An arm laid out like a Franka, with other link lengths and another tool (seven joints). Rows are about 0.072 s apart.
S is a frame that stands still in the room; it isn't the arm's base.
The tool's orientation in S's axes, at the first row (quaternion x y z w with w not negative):
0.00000, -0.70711, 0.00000, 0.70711
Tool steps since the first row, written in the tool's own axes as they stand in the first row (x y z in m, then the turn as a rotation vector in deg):
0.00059, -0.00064, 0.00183, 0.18, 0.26, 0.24
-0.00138, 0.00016, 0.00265, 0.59, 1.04, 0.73
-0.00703, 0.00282, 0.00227, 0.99, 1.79, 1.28
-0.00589, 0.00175, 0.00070, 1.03, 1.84, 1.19
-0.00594, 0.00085, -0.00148, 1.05, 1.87, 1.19
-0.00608, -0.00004, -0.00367, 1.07, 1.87, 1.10
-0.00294, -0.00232, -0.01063, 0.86, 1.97, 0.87
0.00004, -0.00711, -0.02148, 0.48, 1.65, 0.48
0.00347, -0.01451, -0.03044, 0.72, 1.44, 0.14
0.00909, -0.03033, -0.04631, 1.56, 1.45, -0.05
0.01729, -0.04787, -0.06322, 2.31, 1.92, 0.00
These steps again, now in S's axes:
-0.00183, -0.00064, 0.00059, -0.24, 0.26, 0.18
-0.00265, 0.00016, -0.00138, -0.73, 1.04, 0.59
-0.00227, 0.00282, -0.00703, -1.28, 1.79, 0.99
-0.00070, 0.00175, -0.00589, -1.19, 1.84, 1.03
0.00148, 0.00085, -0.00594, -1.19, 1.87, 1.05
0.00367, -0.00004, -0.00608, -1.10, 1.87, 1.07
0.01063, -0.00232, -0.00294, -0.87, 1.97, 0.86
0.02148, -0.00711, 0.00004, -0.48, 1.65, 0.48
0.03044, -0.01451, 0.00347, -0.14, 1.44, 0.72
0.04631, -0.03033, 0.00909, 0.05, 1.45, 1.56
0.06322, -0.04787, 0.01729, 0.00, 1.92, 2.31

